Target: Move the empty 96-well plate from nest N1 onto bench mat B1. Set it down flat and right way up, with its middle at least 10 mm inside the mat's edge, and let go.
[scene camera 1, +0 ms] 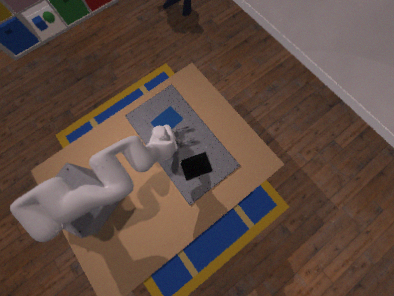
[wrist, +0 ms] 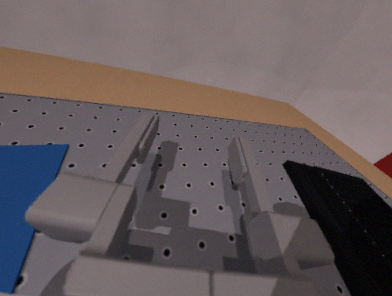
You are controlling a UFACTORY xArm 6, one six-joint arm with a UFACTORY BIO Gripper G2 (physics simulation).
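Frame: origin at the arm's base, x down, y back, z left, level; metres.
Where they show: hand at its tool point: (scene camera 1: 188, 133) (wrist: 194, 148).
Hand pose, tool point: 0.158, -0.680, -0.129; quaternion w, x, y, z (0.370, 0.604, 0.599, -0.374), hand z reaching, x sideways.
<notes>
After its pixels a point has its place, as x, y, z.
The black 96-well plate (scene camera 1: 196, 166) {0.172, -0.564, -0.300} (wrist: 345, 215) {0.174, -0.586, -0.258} lies flat near the lower end of the grey perforated board; nest N1 cannot be told apart beneath it. The blue mat B1 (scene camera 1: 167, 117) {0.194, -0.673, 0.053} (wrist: 25, 175) {0.193, -0.703, -0.008} lies towards the board's other end, at the left in the wrist view, with nothing seen on it. My gripper (scene camera 1: 187, 136) {0.158, -0.680, -0.129} (wrist: 195, 131) {0.158, -0.680, -0.129} is over the board between mat and plate. Its fingers are at their closed position, with a gap between them and nothing held. In the wrist view the plate is outside the right finger, apart from it.
The grey perforated board (scene camera 1: 220, 155) {0.195, -0.713, -0.359} (wrist: 50, 120) {0.195, -0.778, -0.007} lies on the tan table top (scene camera 1: 225, 110) {0.209, -0.964, -0.186} (wrist: 100, 82) {0.208, -0.928, -0.045}. Yellow and blue floor markings show along two sides of the table. Coloured bins stand at the top left, and part of a dark figure shows at the top.
</notes>
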